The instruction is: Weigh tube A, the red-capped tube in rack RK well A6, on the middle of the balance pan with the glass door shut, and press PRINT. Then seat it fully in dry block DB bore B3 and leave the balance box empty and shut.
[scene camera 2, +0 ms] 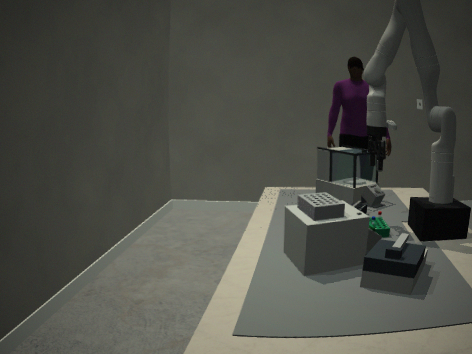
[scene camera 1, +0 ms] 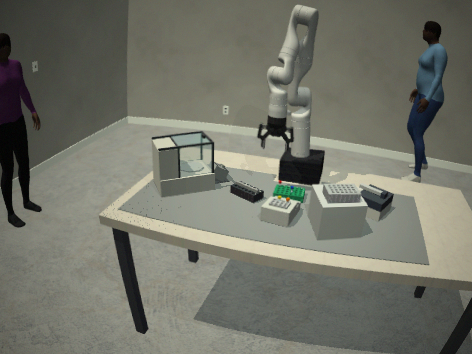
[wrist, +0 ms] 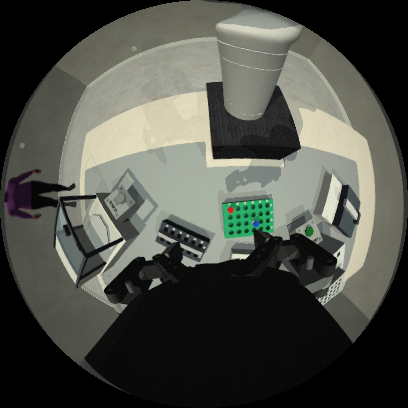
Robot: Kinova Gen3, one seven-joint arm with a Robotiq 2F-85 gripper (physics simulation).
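Observation:
The red-capped tube stands in a corner well of the green rack. My gripper is open and empty, well above the table, fingers down, left of the rack in scene camera 1. The glass-walled balance stands at the left end; its pan looks bare, and I cannot tell the door's state. A grey console is beside it; its key labels are unreadable. A grey bored block sits on a white box; no DB label is legible.
A black two-row block lies between balance and rack. A white device with yellow and orange spots stands before the rack. A blue cap shows in the rack. A dark-topped box and green-buttoned unit stand right.

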